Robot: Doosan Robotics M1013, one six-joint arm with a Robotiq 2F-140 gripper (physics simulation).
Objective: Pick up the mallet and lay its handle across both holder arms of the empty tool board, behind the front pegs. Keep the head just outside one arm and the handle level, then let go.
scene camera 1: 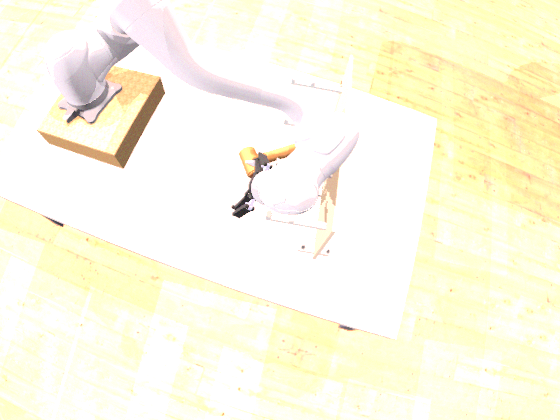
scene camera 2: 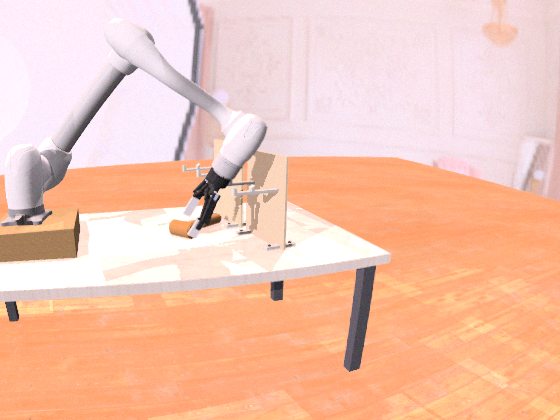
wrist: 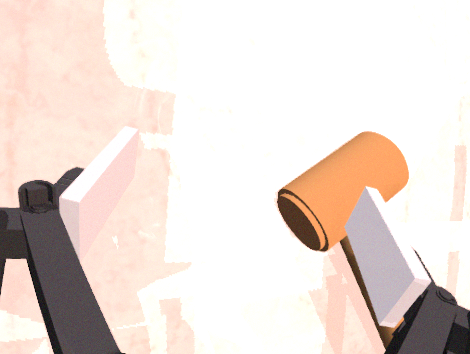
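Seen in the pictures: gripper, between the fingertips: (scene camera 1: 240, 183) (scene camera 2: 188, 225) (wrist: 248, 181); arm's base, origin of its link: (scene camera 1: 90, 97) (scene camera 2: 27, 219).
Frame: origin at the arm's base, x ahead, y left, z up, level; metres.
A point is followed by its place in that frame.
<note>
The orange mallet (scene camera 1: 248, 161) (scene camera 2: 180, 228) @[x 0.616, y 0.045, z -0.058 m] (wrist: 345, 185) @[x 0.624, y 0.054, z -0.043 m] lies on the table, its handle pointing toward the boards. My gripper (scene camera 1: 246, 186) @[x 0.643, y -0.026, z -0.026 m] (scene camera 2: 192, 220) @[x 0.643, y -0.026, z -0.026 m] (wrist: 248, 181) @[x 0.643, y -0.026, z -0.026 m] is open and empty, tilted, low near the mallet. In the wrist view the right finger pad overlaps the joint of head and handle and hides part of the handle; the left finger is well away from the mallet. The near upright board (scene camera 1: 322, 239) @[x 0.941, y -0.097, z 0.062 m] (scene camera 2: 272, 210) @[x 0.925, y -0.047, z 0.021 m] has pale arms with upturned pegs; its front arm (scene camera 1: 297, 221) @[x 0.859, y -0.097, z 0.099 m] (scene camera 2: 257, 191) @[x 0.861, y -0.102, z 0.097 m] bears nothing visible. My arm partly hides this board in scene camera 1.
A second upright board (scene camera 1: 346, 82) @[x 0.802, y 0.329, z 0.191 m] (scene camera 2: 232, 205) @[x 0.833, y 0.235, z -0.024 m] stands farther back, with pale arms (scene camera 1: 317, 86) @[x 0.719, y 0.332, z 0.113 m] (scene camera 2: 197, 169) @[x 0.698, y 0.322, z 0.109 m] sticking out. The robot's base stands on a wooden block (scene camera 1: 142, 125) @[x 0.211, y 0.017, z -0.066 m] (scene camera 2: 40, 245) @[x 0.106, y -0.169, z -0.046 m]. The white table (scene camera 1: 370, 290) @[x 1.158, y -0.123, z -0.096 m] (scene camera 2: 325, 262) @[x 1.045, y -0.255, z -0.097 m] ends a little beyond the boards.
</note>
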